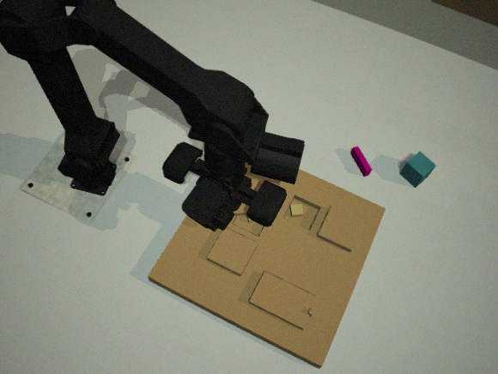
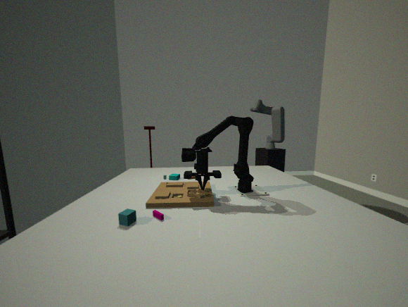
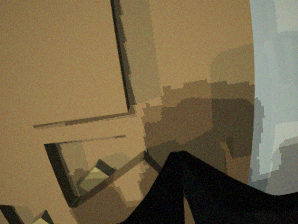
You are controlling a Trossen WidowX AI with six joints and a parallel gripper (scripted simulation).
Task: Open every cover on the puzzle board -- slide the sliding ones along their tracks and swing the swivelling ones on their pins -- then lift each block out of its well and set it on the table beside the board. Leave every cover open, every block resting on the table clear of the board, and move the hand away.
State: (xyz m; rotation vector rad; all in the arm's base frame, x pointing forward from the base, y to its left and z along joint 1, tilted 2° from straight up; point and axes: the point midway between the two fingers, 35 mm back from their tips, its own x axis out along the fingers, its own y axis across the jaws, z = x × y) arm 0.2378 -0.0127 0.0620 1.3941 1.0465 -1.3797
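My gripper tip is 90 mm short of the tan puzzle board and 40 mm to the left of it. The rest, counted from my gripper tip: orange block (320 mm to the right, 20 mm below, 10 mm behind); teal block (340 mm to the right, 110 mm ahead, 10 mm below); magenta bar (220 mm ahead, 160 mm to the left, 10 mm below).
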